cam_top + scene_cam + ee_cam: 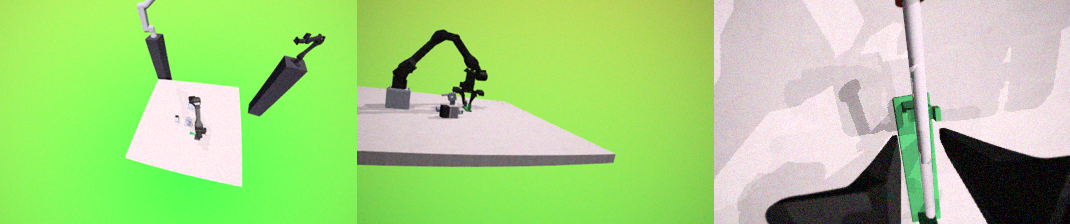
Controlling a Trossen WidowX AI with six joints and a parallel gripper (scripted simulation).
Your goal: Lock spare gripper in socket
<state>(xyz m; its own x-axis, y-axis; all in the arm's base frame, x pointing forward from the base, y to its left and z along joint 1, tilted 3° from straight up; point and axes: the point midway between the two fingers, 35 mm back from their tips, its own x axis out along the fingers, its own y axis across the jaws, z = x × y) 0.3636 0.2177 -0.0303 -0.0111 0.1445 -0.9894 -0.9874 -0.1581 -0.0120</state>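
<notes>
Now: the green rest 40 mm to the right of my gripper tip and 10 mm ahead of it. Also, from my gripper tip: spare gripper: 310 mm to the right, 80 mm behind, 10 mm above; then grey mount: 170 mm to the right, 100 mm behind, 30 mm above.
</notes>
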